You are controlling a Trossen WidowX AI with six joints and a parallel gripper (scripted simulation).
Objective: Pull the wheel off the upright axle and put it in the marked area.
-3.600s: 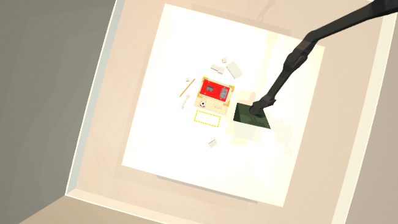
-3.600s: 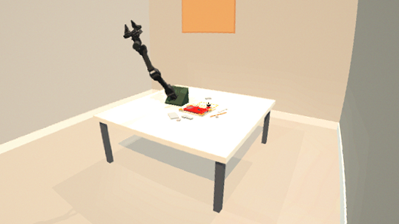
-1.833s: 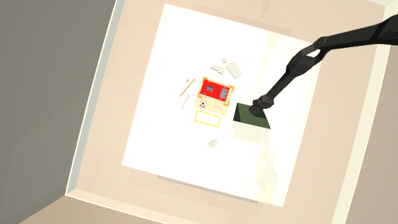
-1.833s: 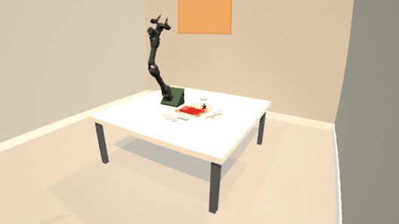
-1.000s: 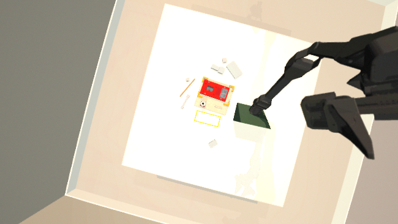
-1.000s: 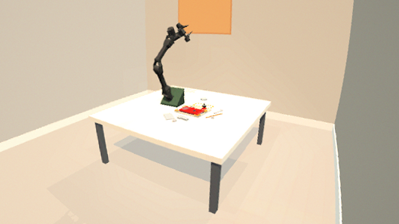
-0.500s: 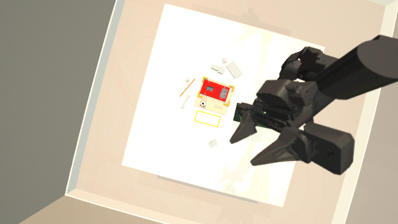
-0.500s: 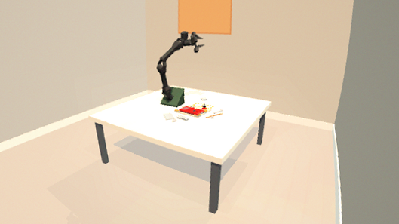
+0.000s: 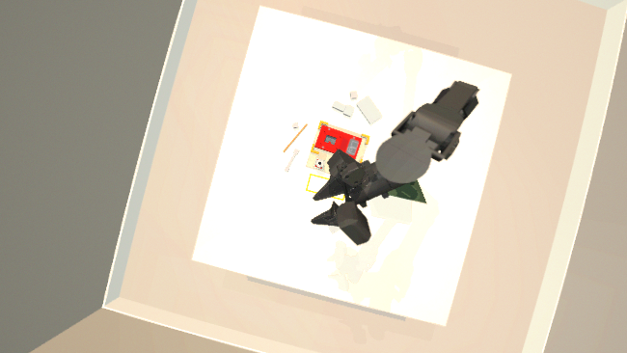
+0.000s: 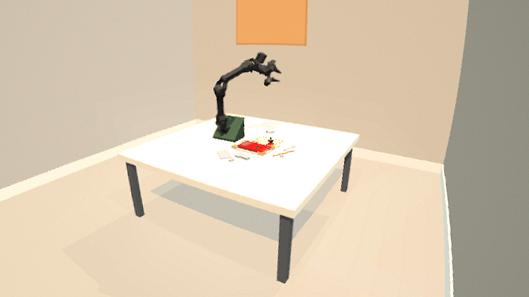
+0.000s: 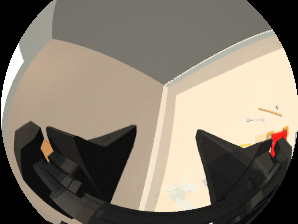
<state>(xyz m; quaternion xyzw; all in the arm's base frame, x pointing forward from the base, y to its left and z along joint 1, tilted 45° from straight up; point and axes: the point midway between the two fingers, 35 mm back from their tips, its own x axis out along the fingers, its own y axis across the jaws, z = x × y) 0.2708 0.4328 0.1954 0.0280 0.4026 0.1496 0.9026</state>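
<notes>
My gripper tip is 2 cm short of the grey wheel, 13 cm to the left of it and 42 cm above it. Round my gripper tip: orange rod: 17 cm ahead, 21 cm to the right, 45 cm below.
</notes>
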